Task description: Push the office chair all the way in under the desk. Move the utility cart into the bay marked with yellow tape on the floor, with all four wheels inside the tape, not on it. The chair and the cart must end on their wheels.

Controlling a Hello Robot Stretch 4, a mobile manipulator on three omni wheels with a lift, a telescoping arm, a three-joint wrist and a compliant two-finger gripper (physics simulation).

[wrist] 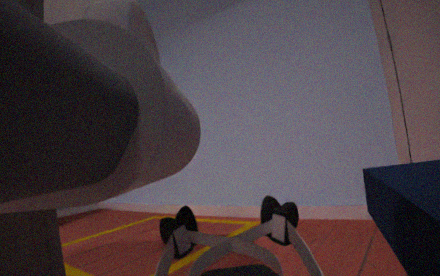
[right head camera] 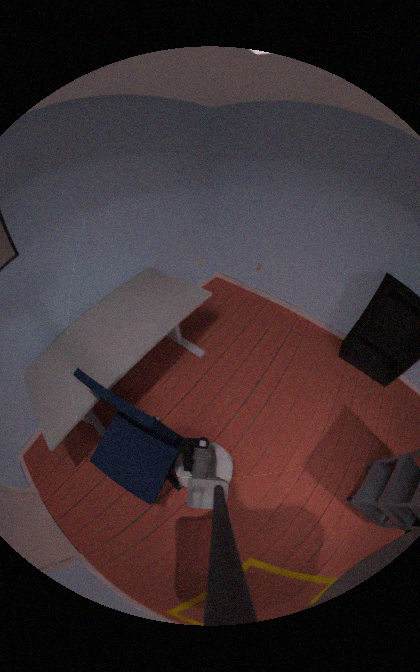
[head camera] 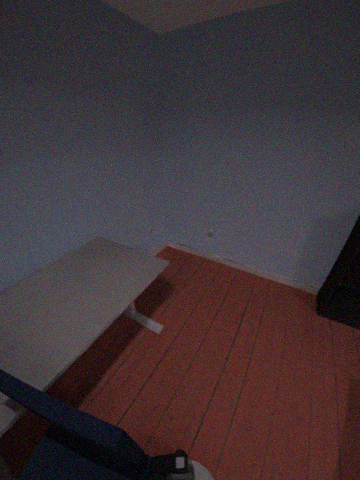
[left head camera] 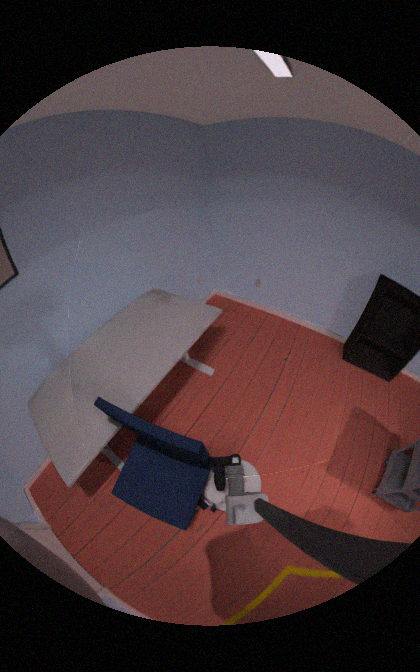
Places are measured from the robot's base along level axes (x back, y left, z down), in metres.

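Where they show: gripper, fingertip midpoint: [wrist: 228,217] [right head camera: 185,492].
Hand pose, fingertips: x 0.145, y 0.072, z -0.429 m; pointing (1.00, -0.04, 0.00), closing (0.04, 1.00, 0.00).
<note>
After its pixels a point has its place.
The blue office chair [head camera: 75,419] @(x -0.217, y 0.245, z -0.952 m) [left head camera: 160,482] [right head camera: 132,457] @(x -0.008, y 0.406, z -0.442 m) [wrist: 412,200] @(x 0.061, y 0.194, z -0.442 m) appears upright at the front side of the desk [head camera: 75,305] @(x -0.783, y 0.551, z -0.692 m) [left head camera: 125,350] [right head camera: 115,325] @(x -0.801, y 0.656, z -0.692 m). Its seat shows outside the desk top, and its backrest overlaps the desk's front edge in the head views. The grey utility cart [left head camera: 404,480] [right head camera: 387,492] @(x 0.392, y -1.301, z -0.485 m) stands at the right, outside the yellow tape bay [left head camera: 287,570] [right head camera: 295,573] [wrist: 110,231] @(x 2.010, y -0.979, z 0.028 m); its wheels are not all visible. My gripper [wrist: 228,217] @(x 0.145, y 0.072, z -0.429 m) is open and empty, with the chair to its right in the wrist view. The arm hides part of the tape.
A black cabinet [head camera: 345,295] @(x -1.162, y -1.792, z -0.115 m) [left head camera: 385,330] [right head camera: 382,330] @(x -1.105, y -1.875, z -0.442 m) stands against the wall at the right. My round white base part [left head camera: 250,475] [right head camera: 223,465] @(x -0.028, y -0.134, z -0.186 m) is close beside the chair. A desk foot [head camera: 150,322] [left head camera: 200,365] [right head camera: 192,347] sticks out onto the floor. A wall runs behind the bay.
</note>
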